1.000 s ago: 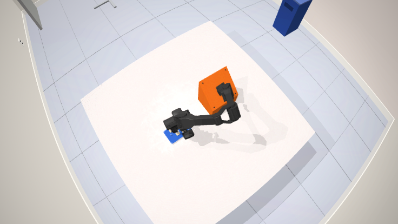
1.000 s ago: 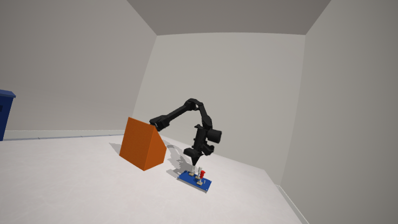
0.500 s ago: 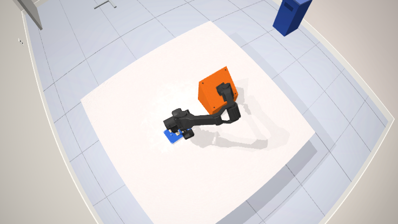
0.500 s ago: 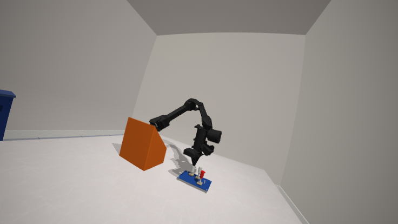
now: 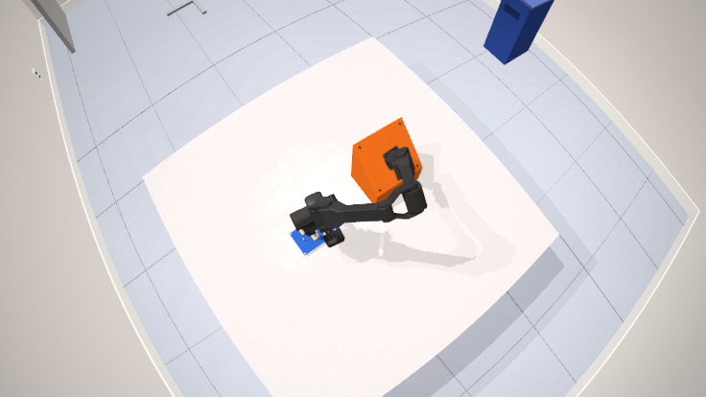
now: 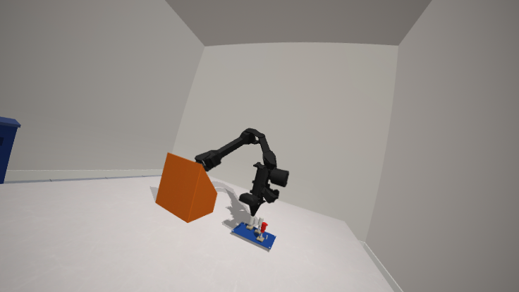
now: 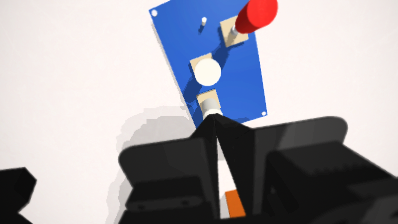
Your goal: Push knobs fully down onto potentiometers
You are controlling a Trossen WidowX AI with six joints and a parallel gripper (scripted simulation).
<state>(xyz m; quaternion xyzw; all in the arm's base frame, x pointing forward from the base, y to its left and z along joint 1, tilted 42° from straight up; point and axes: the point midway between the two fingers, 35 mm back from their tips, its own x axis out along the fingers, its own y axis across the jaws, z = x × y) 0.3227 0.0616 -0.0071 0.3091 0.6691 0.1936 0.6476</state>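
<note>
Now: the white knob 20 mm below my gripper tip. Round my gripper tip: red knob 70 mm ahead, 50 mm to the right.
</note>
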